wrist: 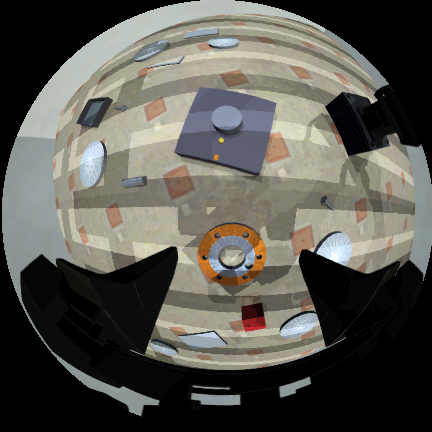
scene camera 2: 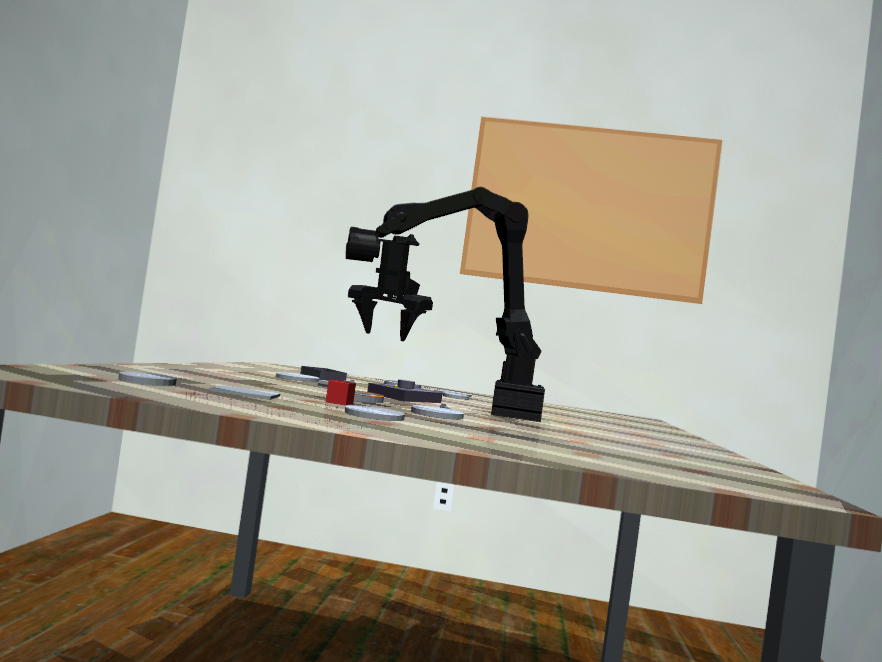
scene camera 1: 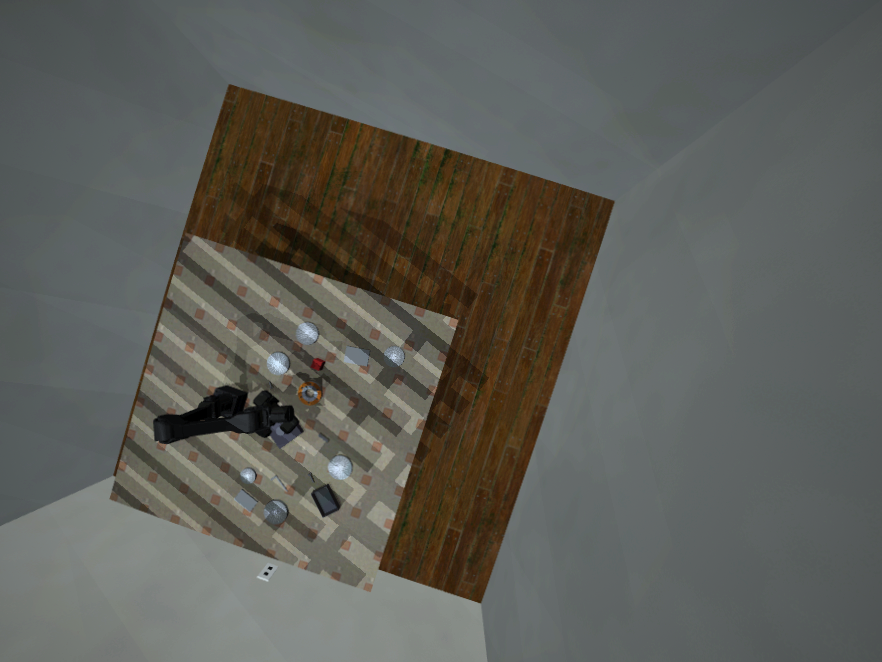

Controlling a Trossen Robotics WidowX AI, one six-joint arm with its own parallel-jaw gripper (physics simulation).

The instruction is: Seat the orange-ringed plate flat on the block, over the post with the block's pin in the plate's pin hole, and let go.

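Places are measured from the arm's base along level axes (x ahead, y left, z up), in metres.
Pixels of known places: gripper, fingertip midpoint: (wrist: 241,255) (scene camera 2: 385,337); arm's base at its link origin: (wrist: 370,122) (scene camera 2: 517,383) (scene camera 1: 224,403).
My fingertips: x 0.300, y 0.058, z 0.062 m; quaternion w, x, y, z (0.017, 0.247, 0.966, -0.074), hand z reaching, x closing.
Note:
Ahead of a thing's pixels: the offset from my fingertips to its top centre. "pt": to the spot under its first point.
The orange-ringed plate {dx +0.033, dy +0.048, dz -0.122 m} (scene camera 1: 300,397) (scene camera 2: 370,398) (wrist: 232,228) lies flat on the table, beside the block and apart from it. A small hole shows in its grey inner part at the lower right in the wrist view. The dark block {dx -0.050, dy -0.135, dz -0.093 m} (scene camera 1: 284,436) (scene camera 2: 420,394) (wrist: 197,137) bears a round post {pt dx -0.052, dy -0.114, dz -0.101 m} (scene camera 2: 406,384) (wrist: 227,118), a small yellow pin {pt dx -0.029, dy -0.110, dz -0.106 m} (wrist: 221,140) and an orange mark {pt dx -0.012, dy -0.092, dz -0.109 m} (wrist: 216,157). My gripper (scene camera 2: 385,336) (wrist: 241,255) is open and empty, pointing down high above the table. In the wrist view the plate appears between its fingers, well below them.
A red cube {dx +0.047, dy +0.185, dz -0.094 m} (scene camera 1: 317,364) (scene camera 2: 340,391) (wrist: 253,317) stands near the plate. A grey cylinder {dx +0.132, dy -0.136, dz -0.121 m} (wrist: 133,181), a bolt {dx -0.152, dy +0.043, dz -0.121 m} (wrist: 327,203), a dark tray {dx +0.201, dy -0.409, dz -0.109 m} (scene camera 1: 325,500) (wrist: 94,111) and several silver discs lie around. The arm's base (scene camera 2: 517,401) stands beyond the block.

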